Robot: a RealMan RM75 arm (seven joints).
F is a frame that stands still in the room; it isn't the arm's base.
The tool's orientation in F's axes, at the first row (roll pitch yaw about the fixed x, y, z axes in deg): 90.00 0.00 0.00
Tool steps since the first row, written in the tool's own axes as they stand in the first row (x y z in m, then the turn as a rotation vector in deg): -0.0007 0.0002 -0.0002 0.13 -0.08 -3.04; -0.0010 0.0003 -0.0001 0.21 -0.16 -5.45; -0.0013 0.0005 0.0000 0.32 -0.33 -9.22; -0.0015 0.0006 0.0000 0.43 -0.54 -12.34; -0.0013 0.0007 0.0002 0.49 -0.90 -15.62; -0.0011 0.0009 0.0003 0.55 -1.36 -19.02; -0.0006 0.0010 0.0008 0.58 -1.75 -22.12; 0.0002 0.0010 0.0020 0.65 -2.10 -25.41; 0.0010 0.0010 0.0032 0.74 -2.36 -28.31; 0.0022 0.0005 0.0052 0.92 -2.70 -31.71
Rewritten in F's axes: -0.0007 0.0002 0.0002 0.13 3.04 -0.08; -0.0010 0.0001 0.0003 0.21 5.45 -0.16; -0.0013 0.0000 0.0005 0.32 9.22 -0.33; -0.0015 0.0000 0.0006 0.43 12.34 -0.54; -0.0013 -0.0002 0.0007 0.49 15.62 -0.90; -0.0011 -0.0003 0.0009 0.55 19.02 -1.36; -0.0006 -0.0008 0.0010 0.58 22.12 -1.75; 0.0002 -0.0020 0.0010 0.65 25.41 -2.10; 0.0010 -0.0032 0.0010 0.74 28.31 -2.36; 0.0022 -0.0052 0.0005 0.92 31.71 -2.70
